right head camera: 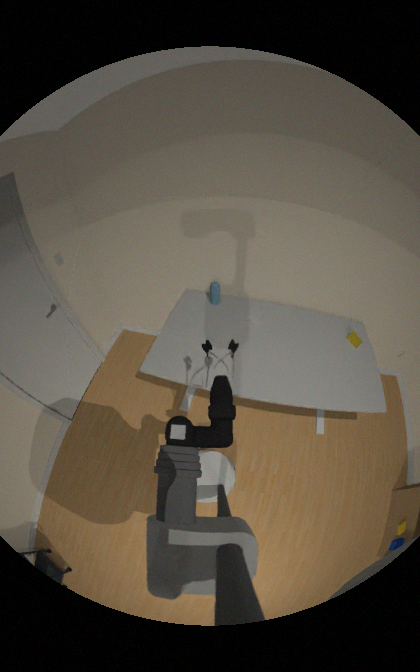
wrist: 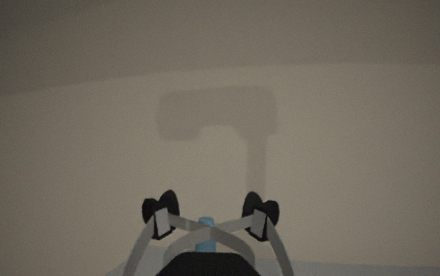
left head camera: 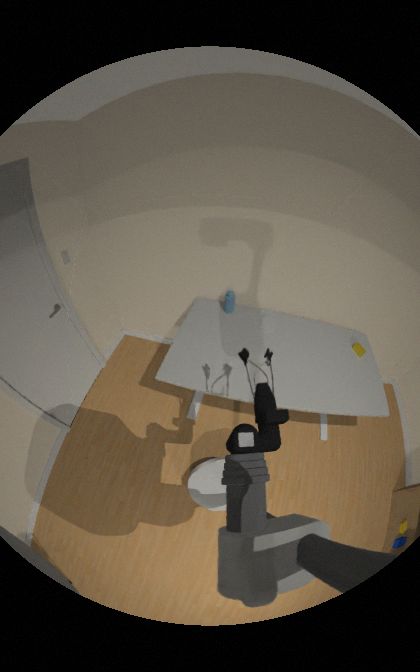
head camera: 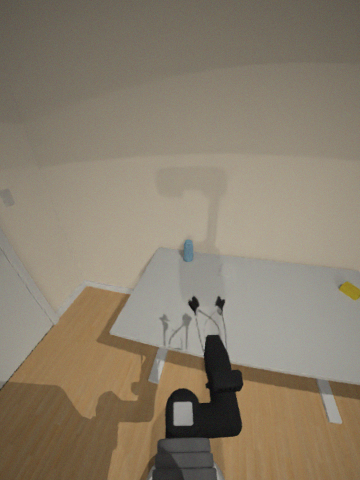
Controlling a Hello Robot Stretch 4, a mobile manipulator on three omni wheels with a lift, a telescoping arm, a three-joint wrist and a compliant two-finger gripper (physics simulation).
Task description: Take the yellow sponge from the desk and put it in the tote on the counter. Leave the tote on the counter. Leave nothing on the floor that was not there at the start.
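Note:
The yellow sponge lies near the right end of the light grey desk, toward its back edge. The desk's edge also shows at the bottom of the wrist view, where the sponge does not show. My gripper is open, its fingertips apart with nothing between them. It is above the left part of the desk, well to the left of the sponge. The tote and the counter do not show in these views.
A blue bottle stands at the desk's back left. A door is at the left. A wooden shelf unit with yellow and blue things is at the lower right; a dark cart shows at the lower left in the right head view.

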